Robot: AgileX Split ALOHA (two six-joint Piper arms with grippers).
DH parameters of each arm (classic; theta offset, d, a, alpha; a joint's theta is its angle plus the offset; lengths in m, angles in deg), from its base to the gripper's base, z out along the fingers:
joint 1: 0 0.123 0 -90
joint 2: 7.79 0 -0.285 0
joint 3: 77.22 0 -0.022 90
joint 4: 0 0.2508 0 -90
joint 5: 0 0 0.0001 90
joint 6: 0 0.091 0 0
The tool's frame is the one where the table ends.
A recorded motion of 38 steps. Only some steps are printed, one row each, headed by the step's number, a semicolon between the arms.
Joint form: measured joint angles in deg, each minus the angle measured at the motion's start. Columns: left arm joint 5, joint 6, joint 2, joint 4, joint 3, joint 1; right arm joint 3, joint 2, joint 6, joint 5, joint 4, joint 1.
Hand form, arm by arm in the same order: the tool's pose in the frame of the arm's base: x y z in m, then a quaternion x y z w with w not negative. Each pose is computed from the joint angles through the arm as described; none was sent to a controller.
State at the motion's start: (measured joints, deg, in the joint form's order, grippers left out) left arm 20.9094 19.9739 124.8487 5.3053 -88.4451 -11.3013; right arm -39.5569 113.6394 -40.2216 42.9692 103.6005 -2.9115
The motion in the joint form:
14: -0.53 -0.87 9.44 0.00 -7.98 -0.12; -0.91 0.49 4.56 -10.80 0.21 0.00
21: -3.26 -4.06 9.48 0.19 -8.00 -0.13; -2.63 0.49 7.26 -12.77 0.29 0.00
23: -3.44 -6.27 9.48 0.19 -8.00 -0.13; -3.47 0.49 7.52 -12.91 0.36 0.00
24: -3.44 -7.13 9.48 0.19 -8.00 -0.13; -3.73 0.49 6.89 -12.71 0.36 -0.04
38: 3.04 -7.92 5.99 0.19 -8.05 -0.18; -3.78 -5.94 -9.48 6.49 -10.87 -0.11
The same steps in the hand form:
14: 0.4925 -0.0965 0.1076 0.28438 0.90507 0.05000 0.31222; 0.3032 0.0318 0.0718 0.50111 0.78742 0.35358 0.06198
21: 0.4958 -0.0975 0.1100 0.25926 0.90457 0.04227 0.33578; 0.3119 0.0287 0.0747 0.52038 0.77667 0.34755 0.07209
23: 0.4960 -0.0976 0.1102 0.24169 0.90888 0.03575 0.33801; 0.3162 0.0283 0.0770 0.52041 0.77485 0.35035 0.07770
24: 0.4960 -0.0976 0.1102 0.23487 0.91066 0.03321 0.33827; 0.3175 0.0283 0.0779 0.51502 0.77716 0.35246 0.08093
38: 0.4884 -0.0956 0.1347 0.22806 0.92091 0.03383 0.31427; 0.3055 0.0531 0.1265 0.23903 0.84457 0.46735 0.10561

